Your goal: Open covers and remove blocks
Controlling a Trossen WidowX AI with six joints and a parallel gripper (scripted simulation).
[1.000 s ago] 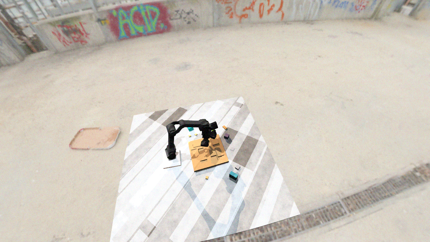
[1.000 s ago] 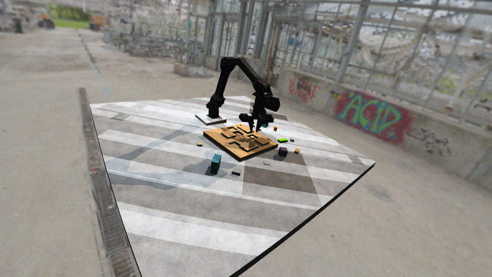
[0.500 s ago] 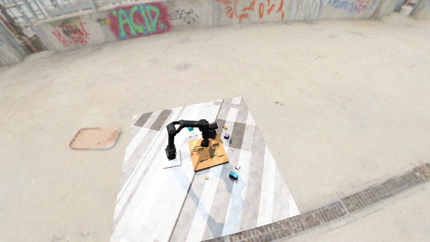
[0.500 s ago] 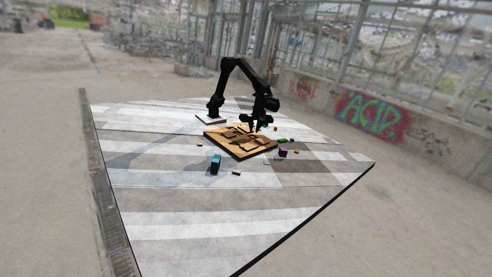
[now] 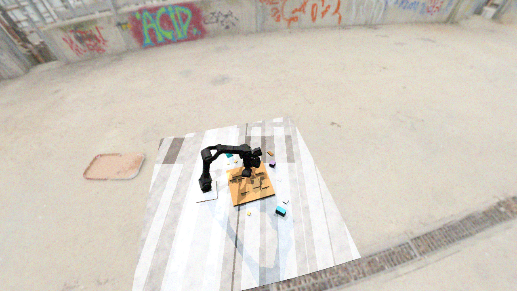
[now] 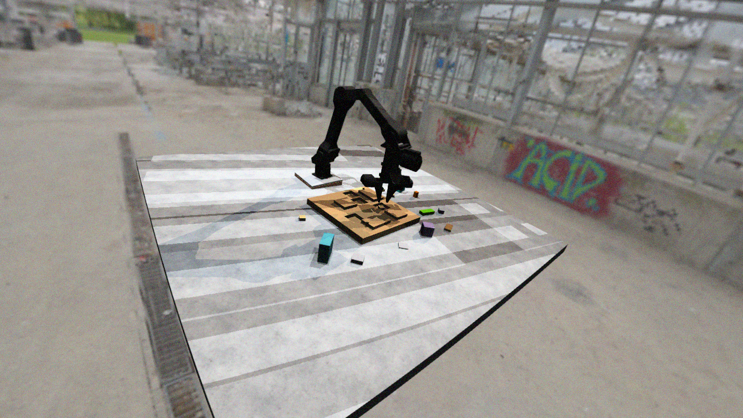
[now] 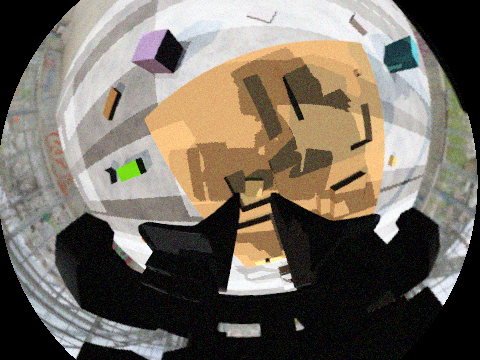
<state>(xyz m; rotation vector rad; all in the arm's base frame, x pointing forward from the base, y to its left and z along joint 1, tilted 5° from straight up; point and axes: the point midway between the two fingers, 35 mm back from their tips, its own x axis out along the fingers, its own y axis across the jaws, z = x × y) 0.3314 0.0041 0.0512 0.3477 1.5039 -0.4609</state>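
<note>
My gripper tip is now 2 cm past the tan puzzle board, 5 cm to the left of it and 2 cm above it. From my gripper tip the other things lie so: green block (11 cm ahead, 16 cm to the left, 3 cm below); then purple cube (20 cm ahead, 1 cm to the left, 2 cm below); then small orange block (26 cm to the left, 3 cm below).
</note>
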